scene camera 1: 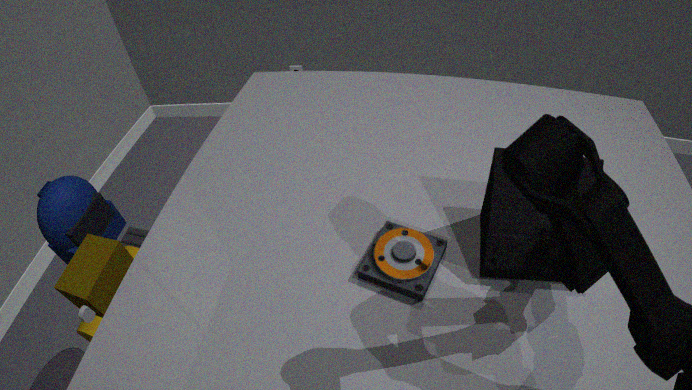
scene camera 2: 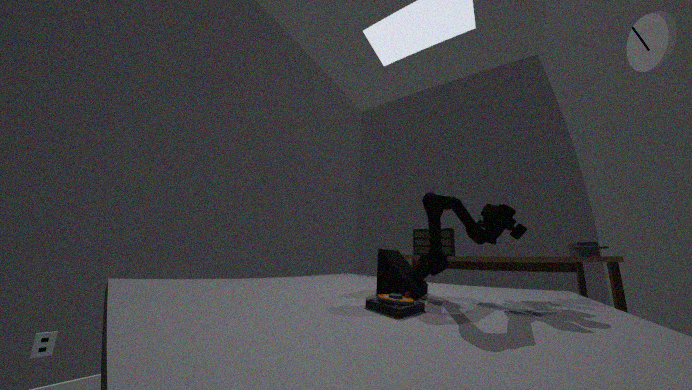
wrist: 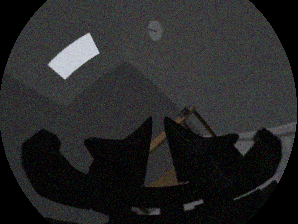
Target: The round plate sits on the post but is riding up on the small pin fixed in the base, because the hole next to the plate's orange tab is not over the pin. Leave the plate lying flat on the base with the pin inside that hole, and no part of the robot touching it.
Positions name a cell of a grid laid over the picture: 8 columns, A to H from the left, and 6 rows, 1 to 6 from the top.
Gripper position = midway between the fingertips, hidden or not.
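Note:
My gripper (wrist: E4) is in sight. There is also a round plate (scene camera 1: E4), though in the wrist view the plate is out of frame, and along with these I see a dark grey square base (scene camera 2: E5).

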